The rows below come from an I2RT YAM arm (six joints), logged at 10 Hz.
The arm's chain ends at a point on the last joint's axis. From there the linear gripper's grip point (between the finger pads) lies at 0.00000 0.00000 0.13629 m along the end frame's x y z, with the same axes.
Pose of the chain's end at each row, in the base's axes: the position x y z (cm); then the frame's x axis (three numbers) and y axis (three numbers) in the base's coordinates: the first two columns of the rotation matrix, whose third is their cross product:
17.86 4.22 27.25 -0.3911 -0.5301 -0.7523 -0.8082 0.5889 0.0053
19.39 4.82 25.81 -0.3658 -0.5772 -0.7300 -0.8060 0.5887 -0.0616
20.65 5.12 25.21 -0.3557 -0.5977 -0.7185 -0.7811 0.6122 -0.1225
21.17 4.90 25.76 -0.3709 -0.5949 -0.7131 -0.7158 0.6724 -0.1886
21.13 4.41 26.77 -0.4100 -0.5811 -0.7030 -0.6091 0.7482 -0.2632
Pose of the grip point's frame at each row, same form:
23.86 12.53 18.27 -0.3911 -0.5301 -0.7523 -0.8082 0.5889 0.0053
25.73 12.53 16.53 -0.3658 -0.5772 -0.7300 -0.8060 0.5887 -0.0616
27.64 12.18 15.88 -0.3557 -0.5977 -0.7185 -0.7811 0.6122 -0.1225
29.23 10.90 16.56 -0.3709 -0.5949 -0.7131 -0.7158 0.6724 -0.1886
30.38 8.78 17.77 -0.4100 -0.5811 -0.7030 -0.6091 0.7482 -0.2632

